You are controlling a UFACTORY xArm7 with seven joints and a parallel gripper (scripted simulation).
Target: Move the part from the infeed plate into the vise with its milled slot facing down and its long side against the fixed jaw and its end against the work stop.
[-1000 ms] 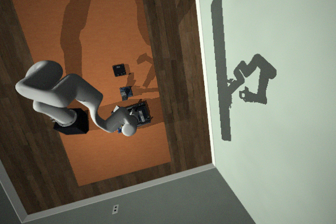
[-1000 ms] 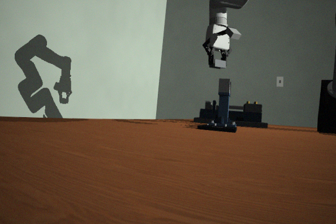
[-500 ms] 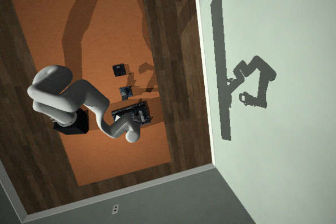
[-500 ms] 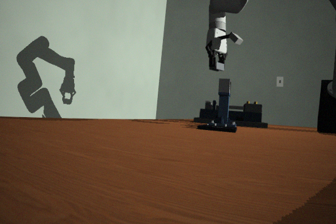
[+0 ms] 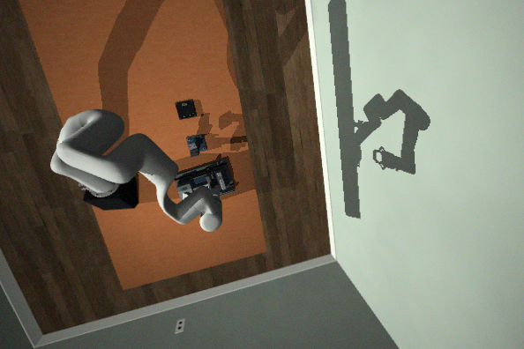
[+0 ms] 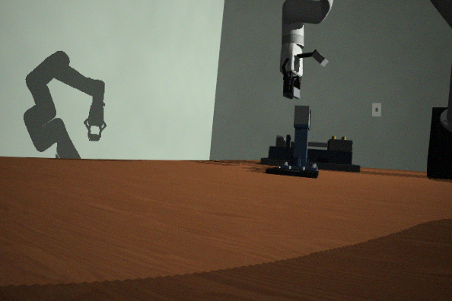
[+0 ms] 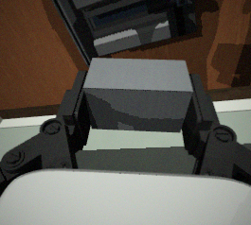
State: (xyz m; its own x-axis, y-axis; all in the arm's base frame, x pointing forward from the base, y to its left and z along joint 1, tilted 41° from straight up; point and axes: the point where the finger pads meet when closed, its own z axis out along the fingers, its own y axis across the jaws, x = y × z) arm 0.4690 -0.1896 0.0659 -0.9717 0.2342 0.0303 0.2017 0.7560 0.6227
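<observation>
Right now the grey jaw is 3 cm behind my hand, 3 cm to the right of it and 18 cm below it. Round my hand: air cylinder: 16 cm behind, 5 cm to the right, 18 cm below; grey part: 2 cm below; work stop: 2 cm to the left, 16 cm below.
</observation>
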